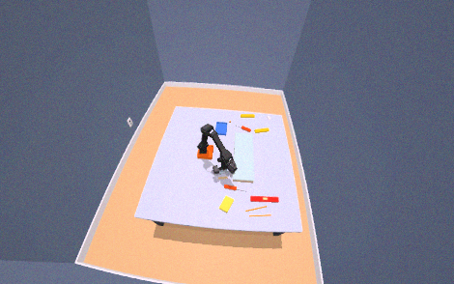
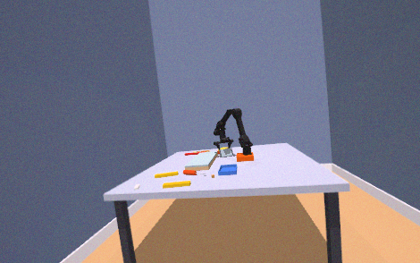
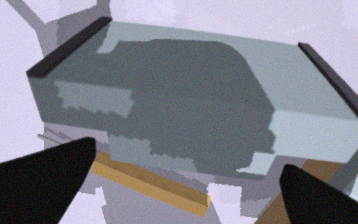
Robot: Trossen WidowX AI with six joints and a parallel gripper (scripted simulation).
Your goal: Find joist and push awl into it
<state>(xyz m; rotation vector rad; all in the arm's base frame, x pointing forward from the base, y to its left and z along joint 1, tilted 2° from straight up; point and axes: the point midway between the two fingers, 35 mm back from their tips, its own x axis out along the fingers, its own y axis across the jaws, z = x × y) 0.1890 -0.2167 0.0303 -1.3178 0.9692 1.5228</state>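
Right now the stud finder is 20 mm behind my gripper tip and 20 mm below it. From my gripper tip the other things lie so: awl: 40 mm behind, 50 mm to the right, 40 mm below; then red level: 330 mm ahead, 240 mm to the right, 30 mm below; then yellow block: 20 mm ahead, 280 mm to the right, 30 mm below.
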